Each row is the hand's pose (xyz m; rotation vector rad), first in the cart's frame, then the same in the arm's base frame.
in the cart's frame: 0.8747 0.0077 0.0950 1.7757 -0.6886 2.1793
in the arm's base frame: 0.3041 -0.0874 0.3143 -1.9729 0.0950 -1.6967
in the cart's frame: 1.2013 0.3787 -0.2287 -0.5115 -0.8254 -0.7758
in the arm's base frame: 0.1416 0.4403 0.1040 0.0458 -0.6533 -0.0066
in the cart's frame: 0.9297 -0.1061 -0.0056 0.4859 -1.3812 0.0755
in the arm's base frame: 0.3933 -0.0977 0.1800 1.2721 -0.8965 0.5499
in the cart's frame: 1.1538 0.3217 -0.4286 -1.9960 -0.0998 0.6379
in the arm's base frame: 0.0978 0.3984 -0.1004 -1.5537 -0.9308 1.2940
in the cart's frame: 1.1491 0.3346 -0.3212 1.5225 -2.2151 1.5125
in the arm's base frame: 0.1157 0.3865 0.0057 -2.2523 1.3824 -0.8700
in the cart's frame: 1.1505 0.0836 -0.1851 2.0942 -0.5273 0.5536
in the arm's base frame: 0.3394 0.2164 0.0560 2.5602 0.5141 0.7730
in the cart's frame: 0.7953 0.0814 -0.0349 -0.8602 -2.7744 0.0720
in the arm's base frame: 0.1643 -0.0861 0.2191 0.4444 -2.6527 -0.0624
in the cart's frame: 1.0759 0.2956 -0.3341 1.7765 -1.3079 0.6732
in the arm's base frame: 0.0956 0.3075 -0.0143 2.5812 -0.4351 0.7678
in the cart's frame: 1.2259 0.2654 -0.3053 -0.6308 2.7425 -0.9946
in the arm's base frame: 0.2184 0.4028 -0.0056 -1.7243 2.2276 -0.3529
